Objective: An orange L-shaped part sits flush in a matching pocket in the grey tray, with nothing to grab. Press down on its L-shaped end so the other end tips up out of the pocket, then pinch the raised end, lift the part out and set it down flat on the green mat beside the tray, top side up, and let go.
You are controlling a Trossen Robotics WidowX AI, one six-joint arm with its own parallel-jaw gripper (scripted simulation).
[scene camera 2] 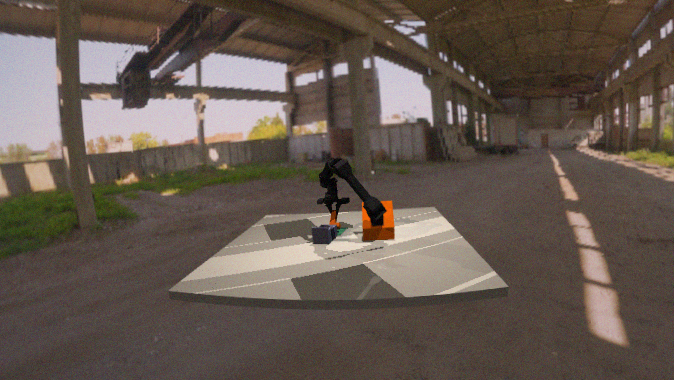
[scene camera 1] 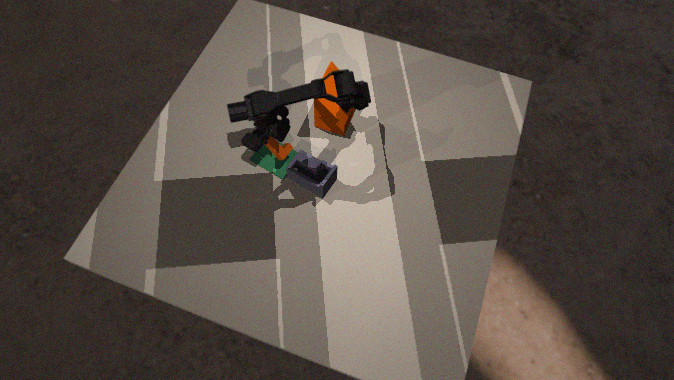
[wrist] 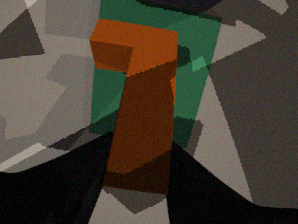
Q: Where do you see an orange L-shaped part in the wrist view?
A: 139, 158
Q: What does my gripper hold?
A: An orange L-shaped part.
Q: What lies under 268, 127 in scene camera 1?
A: My gripper.
